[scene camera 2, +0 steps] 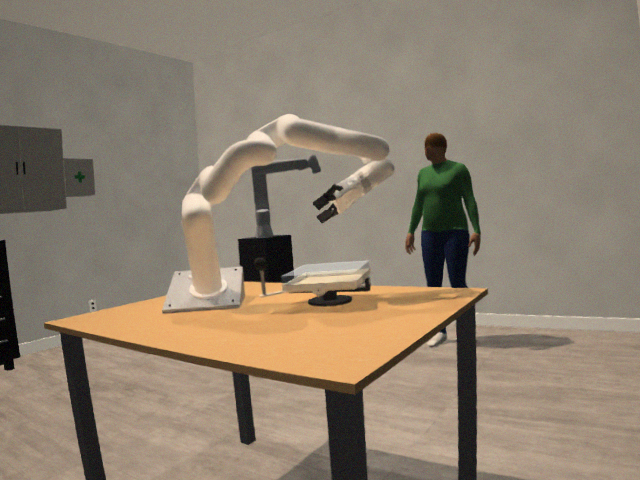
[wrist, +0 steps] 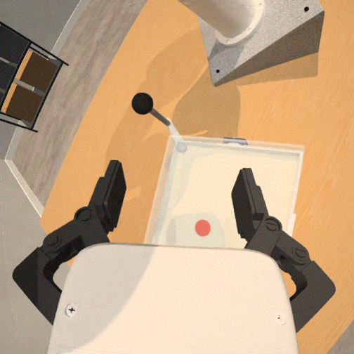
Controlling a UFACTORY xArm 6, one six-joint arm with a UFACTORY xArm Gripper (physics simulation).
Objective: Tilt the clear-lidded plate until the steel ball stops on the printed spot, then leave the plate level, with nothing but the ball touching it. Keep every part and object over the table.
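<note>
The clear-lidded plate [scene camera 2: 325, 283] [wrist: 260, 190] sits on a round black stand [scene camera 2: 329, 300] and looks slightly lower at its lever side in the scene view. The printed red spot [wrist: 202, 228] shows through the lid in the wrist view. A small grey round thing, apparently the steel ball [wrist: 181, 147], is in the plate's corner nearest the lever, away from the spot. The lever's black knob [scene camera 2: 260, 262] [wrist: 142, 103] stands beside that corner, untouched. My gripper [scene camera 2: 318, 211] [wrist: 179, 176] is open and empty, well above the plate and touching nothing.
My arm's grey base plate [scene camera 2: 175, 289] [wrist: 280, 50] is bolted on the wooden table [scene camera 2: 289, 341] [wrist: 325, 175], on the lever side of the lidded plate. Behind the table are a grey robot arm [scene camera 2: 261, 196] on a black cabinet [scene camera 2: 266, 253] and a person in green [scene camera 2: 444, 196].
</note>
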